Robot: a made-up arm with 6 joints. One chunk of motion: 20 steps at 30 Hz.
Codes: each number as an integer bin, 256 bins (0 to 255) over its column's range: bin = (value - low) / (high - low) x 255, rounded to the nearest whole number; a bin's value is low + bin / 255 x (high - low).
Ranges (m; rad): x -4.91..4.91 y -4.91..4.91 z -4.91..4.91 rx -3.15..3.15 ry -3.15..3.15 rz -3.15..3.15
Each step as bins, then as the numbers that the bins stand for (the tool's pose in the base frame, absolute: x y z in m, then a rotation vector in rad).
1 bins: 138 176 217 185 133 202
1 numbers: 0.4044 1.8677 3.4466 1.4206 0.1359 1.8406
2 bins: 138 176 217 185 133 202
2 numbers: 0.4044 1.8677 3.4466 1.4206 0.1359 1.8406
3 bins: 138 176 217 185 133 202
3 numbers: 0.4044 1.8677 3.4466 1.4206 0.1359 1.8406
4 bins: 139 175 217 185 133 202
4 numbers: 0.4429 1.8292 3.4466 1.4206 0.1359 1.8406
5 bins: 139 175 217 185 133 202
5 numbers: 0.4429 1.8292 3.4466 1.4206 0.1359 1.8406
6 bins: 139 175 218 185 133 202
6 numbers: 0.4429 1.8292 3.4851 1.4206 0.1359 1.8406
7 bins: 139 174 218 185 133 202
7 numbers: 0.4429 1.7907 3.4851 1.4206 0.1359 1.8406
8 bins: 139 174 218 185 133 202
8 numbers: 0.4429 1.7907 3.4851 1.4206 0.1359 1.8406
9 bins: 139 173 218 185 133 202
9 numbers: 0.4429 1.7522 3.4851 1.4206 0.1359 1.8406
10 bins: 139 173 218 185 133 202
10 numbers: 0.4429 1.7522 3.4851 1.4206 0.1359 1.8406
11 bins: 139 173 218 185 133 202
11 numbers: 0.4429 1.7522 3.4851 1.4206 0.1359 1.8406
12 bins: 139 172 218 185 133 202
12 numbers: 0.4429 1.7137 3.4851 1.4206 0.1359 1.8406
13 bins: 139 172 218 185 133 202
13 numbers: 0.4429 1.7137 3.4851 1.4206 0.1359 1.8406
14 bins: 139 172 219 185 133 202
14 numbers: 0.4429 1.7137 3.5236 1.4206 0.1359 1.8406
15 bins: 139 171 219 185 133 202
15 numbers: 0.4429 1.6752 3.5236 1.4206 0.1359 1.8406
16 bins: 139 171 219 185 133 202
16 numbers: 0.4429 1.6752 3.5236 1.4206 0.1359 1.8406
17 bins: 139 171 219 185 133 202
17 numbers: 0.4429 1.6752 3.5236 1.4206 0.1359 1.8406
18 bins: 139 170 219 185 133 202
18 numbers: 0.4429 1.6367 3.5236 1.4206 0.1359 1.8406
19 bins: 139 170 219 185 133 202
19 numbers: 0.4429 1.6367 3.5236 1.4206 0.1359 1.8406
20 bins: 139 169 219 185 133 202
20 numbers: 0.4429 1.5982 3.5236 1.4206 0.1359 1.8406
